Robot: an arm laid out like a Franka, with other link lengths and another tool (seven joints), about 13 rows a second.
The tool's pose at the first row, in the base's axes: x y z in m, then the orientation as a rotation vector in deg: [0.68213, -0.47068, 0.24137, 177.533, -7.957, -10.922]
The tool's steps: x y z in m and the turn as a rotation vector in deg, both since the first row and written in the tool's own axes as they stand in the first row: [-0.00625, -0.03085, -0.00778, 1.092, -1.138, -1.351]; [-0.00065, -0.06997, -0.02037, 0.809, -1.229, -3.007]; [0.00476, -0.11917, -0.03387, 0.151, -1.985, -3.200]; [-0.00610, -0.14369, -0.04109, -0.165, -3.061, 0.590]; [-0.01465, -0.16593, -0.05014, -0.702, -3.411, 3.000]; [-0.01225, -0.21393, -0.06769, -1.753, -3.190, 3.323]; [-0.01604, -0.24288, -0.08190, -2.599, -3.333, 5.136]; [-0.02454, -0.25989, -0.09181, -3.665, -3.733, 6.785]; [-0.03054, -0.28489, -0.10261, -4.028, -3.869, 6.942]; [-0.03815, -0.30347, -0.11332, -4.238, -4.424, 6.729]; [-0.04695, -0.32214, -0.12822, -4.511, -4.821, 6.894]
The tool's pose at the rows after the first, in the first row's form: [0.67960, -0.43918, 0.24862, 178.715, -6.037, -12.728]; [0.69010, -0.40039, 0.25889, 178.594, -3.425, -12.919]; [0.70140, -0.35152, 0.26969, 177.899, -3.070, -14.099]; [0.69369, -0.32592, 0.27719, 177.069, -8.930, -15.650]; [0.68829, -0.30274, 0.28632, 176.136, -12.570, -16.101]; [0.69702, -0.25468, 0.30155, 175.062, -12.887, -15.731]; [0.69755, -0.22511, 0.31496, 173.883, -15.504, -15.871]; [0.69185, -0.20712, 0.32514, 172.459, -17.809, -16.397]; [0.68943, -0.18138, 0.33559, 172.055, -17.980, -16.589]; [0.68485, -0.16189, 0.34640, 171.834, -17.635, -17.430]; [0.67963, -0.14208, 0.36151, 171.486, -17.841, -18.015]
